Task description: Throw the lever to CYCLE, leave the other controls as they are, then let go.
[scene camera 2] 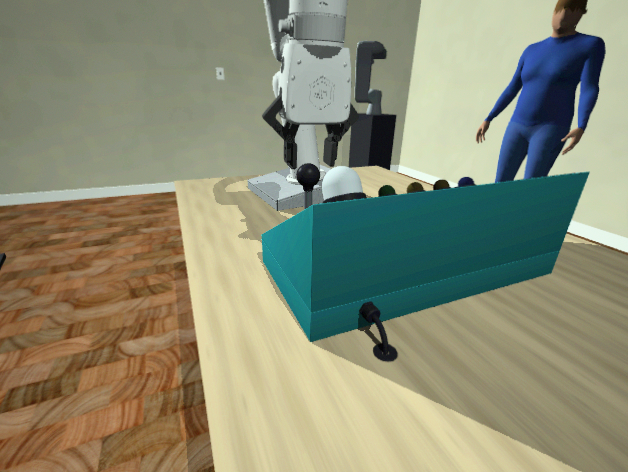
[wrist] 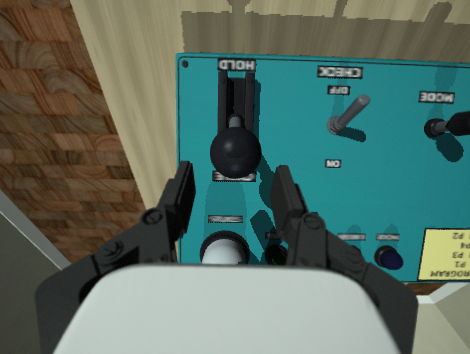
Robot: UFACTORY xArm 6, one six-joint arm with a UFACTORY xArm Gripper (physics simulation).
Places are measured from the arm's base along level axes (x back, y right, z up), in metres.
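Where they show: gripper, fingertip midpoint: (scene camera 2: 310, 165) (wrist: 233, 178).
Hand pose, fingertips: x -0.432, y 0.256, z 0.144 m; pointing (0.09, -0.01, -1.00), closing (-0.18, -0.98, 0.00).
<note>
Things, the pixels of their top centre, and the offset from my fingertips. "*": a spot on its surface instead.
- lever's black ball knob, middle of its top: (wrist: 235, 168) (scene camera 2: 308, 163) dx +0.010, dy -0.003, dz +0.001 m
- label, surface spot: (wrist: 236, 65) * dx +0.060, dy -0.010, dz -0.135 m
- CHECK toggle, middle of its top: (wrist: 359, 119) dx +0.005, dy -0.123, dz -0.068 m
- white dome, surface spot: (wrist: 223, 253) * dx -0.098, dy +0.025, dz -0.001 m
- MODE control, surface spot: (wrist: 459, 124) * dx -0.015, dy -0.230, dz -0.071 m
- blue button, surface spot: (scene camera 2: 466, 181) (wrist: 386, 267) * dx -0.168, dy -0.170, dz -0.008 m
- yellow card, surface spot: (wrist: 447, 255) * dx -0.180, dy -0.261, dz -0.023 m
- black cable, surface spot: (scene camera 2: 381, 332) * dx -0.215, dy +0.021, dz -0.174 m
The lever's black ball knob (scene camera 2: 308, 175) (wrist: 235, 152) stands over its dark slot at the panel's corner. In the wrist view it sits at the slot end away from the HOLD label (wrist: 236, 65); the label at that end (wrist: 233, 177) is partly covered by the knob and unreadable. My gripper (scene camera 2: 310, 163) (wrist: 233, 178) is open and empty. Its fingertips are apart from the knob, a little above it in the scene view. The teal panel (scene camera 2: 431, 243) (wrist: 300, 195) carries the controls. The CHECK toggle (wrist: 354, 111) leans toward its OFF side.
A white dome (scene camera 2: 342, 183) (wrist: 223, 253) stands close to the lever. The MODE control (wrist: 459, 124), a blue button (scene camera 2: 466, 181) (wrist: 389, 257) and a yellow card (wrist: 447, 255) are on the panel. A black cable (scene camera 2: 381, 332) leaves its back. A blue-clothed figure (scene camera 2: 548, 86) stands beyond.
</note>
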